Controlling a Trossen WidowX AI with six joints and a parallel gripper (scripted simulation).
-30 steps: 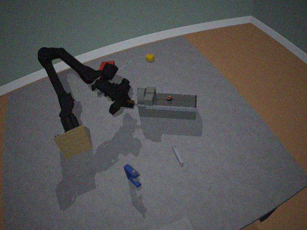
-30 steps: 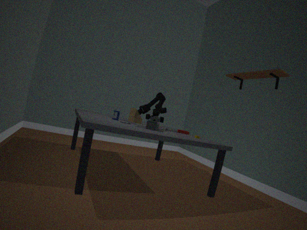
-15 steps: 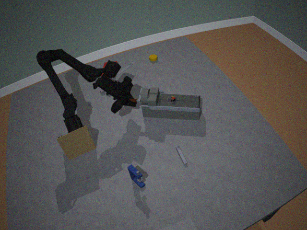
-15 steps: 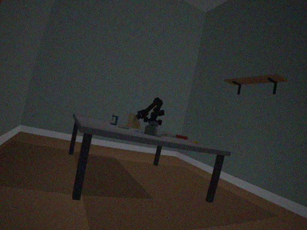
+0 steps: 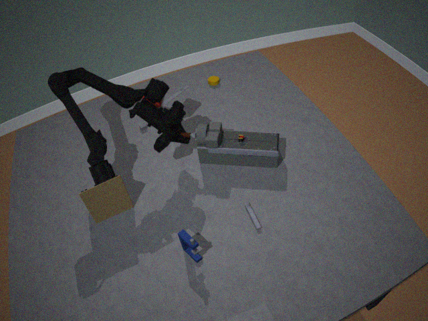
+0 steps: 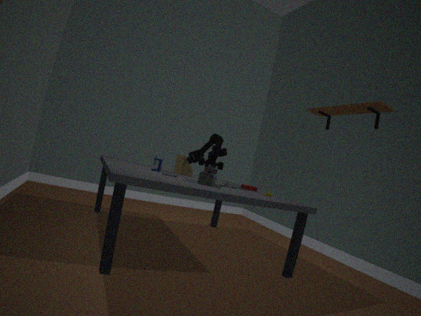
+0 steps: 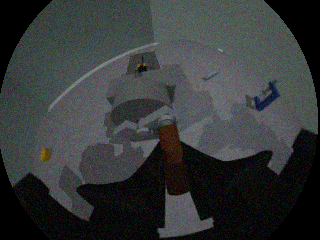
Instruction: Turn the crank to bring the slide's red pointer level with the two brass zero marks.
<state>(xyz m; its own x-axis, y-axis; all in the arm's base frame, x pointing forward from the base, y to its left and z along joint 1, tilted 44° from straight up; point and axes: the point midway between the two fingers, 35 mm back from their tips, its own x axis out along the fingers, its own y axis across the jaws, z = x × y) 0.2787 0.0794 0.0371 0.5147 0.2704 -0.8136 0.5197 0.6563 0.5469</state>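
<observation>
Right now my gripper tip is 160 mm short of the red pointer and 70 mm to the left of it. From my gripper tip the other things lie so: grey bar (310 mm to the right, 80 mm ahead, 70 mm below); then brown crank handle (30 mm above, 10 mm to the left, 10 mm behind); then small grey block (240 mm to the left, 120 mm behind, 70 mm below).
</observation>
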